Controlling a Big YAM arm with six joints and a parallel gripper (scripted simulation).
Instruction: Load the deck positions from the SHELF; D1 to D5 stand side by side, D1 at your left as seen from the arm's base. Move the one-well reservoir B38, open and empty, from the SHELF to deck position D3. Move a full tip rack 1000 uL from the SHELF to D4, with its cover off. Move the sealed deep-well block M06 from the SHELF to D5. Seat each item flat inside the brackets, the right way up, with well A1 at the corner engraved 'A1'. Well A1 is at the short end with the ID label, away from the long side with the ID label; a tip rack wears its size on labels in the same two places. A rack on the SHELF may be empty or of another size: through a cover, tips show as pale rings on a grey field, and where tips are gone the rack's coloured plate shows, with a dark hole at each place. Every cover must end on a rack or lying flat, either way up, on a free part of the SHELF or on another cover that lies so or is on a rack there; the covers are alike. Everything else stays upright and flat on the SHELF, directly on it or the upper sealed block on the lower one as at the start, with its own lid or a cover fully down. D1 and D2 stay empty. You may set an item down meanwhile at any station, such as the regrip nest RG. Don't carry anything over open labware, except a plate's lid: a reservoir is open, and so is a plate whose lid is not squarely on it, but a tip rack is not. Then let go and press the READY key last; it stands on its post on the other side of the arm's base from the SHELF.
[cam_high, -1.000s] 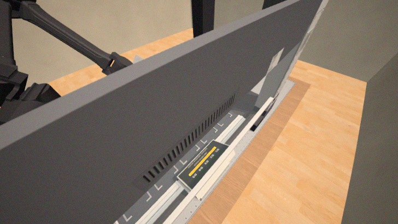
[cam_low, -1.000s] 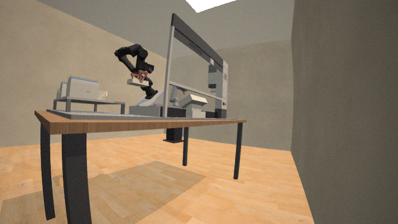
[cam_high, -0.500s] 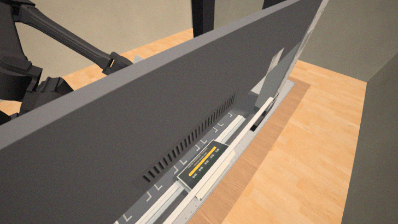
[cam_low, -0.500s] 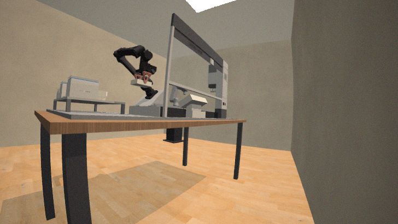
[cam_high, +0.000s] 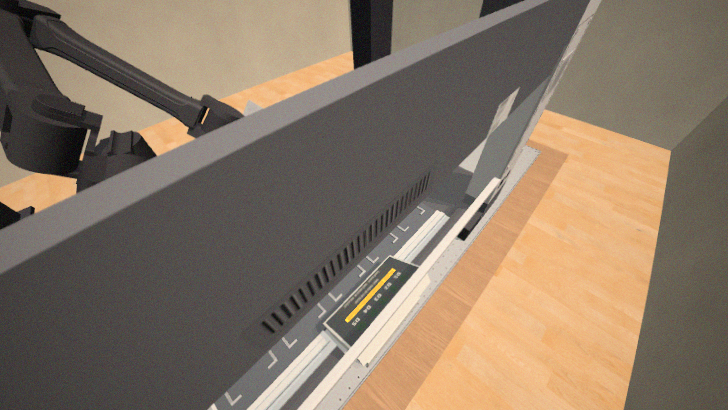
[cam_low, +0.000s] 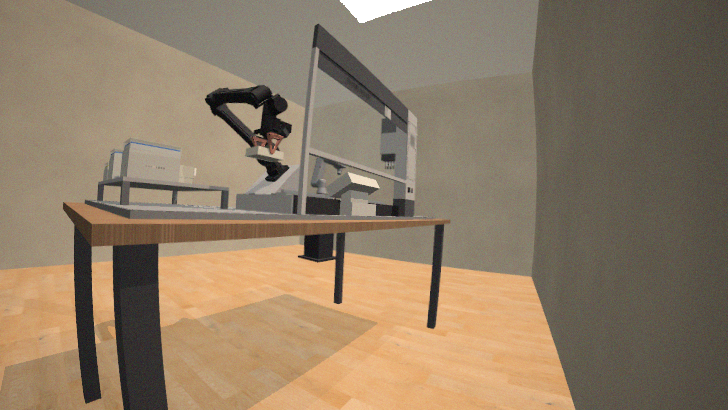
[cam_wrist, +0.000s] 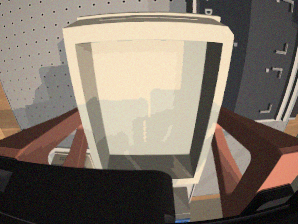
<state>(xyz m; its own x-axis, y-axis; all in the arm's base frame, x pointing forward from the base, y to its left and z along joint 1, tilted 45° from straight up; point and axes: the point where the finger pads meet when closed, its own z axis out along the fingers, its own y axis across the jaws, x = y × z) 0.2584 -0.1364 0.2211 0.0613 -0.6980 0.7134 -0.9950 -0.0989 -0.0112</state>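
My gripper is now 10 mm past the rg label, 170 mm to the right of it and 210 mm above it. Round my hand: shelf label 100 mm behind, 190 mm to the right, 220 mm below; then regrip nest rg 10 mm behind, 170 mm to the left, 220 mm below; then cream one-well reservoir 10 mm below.
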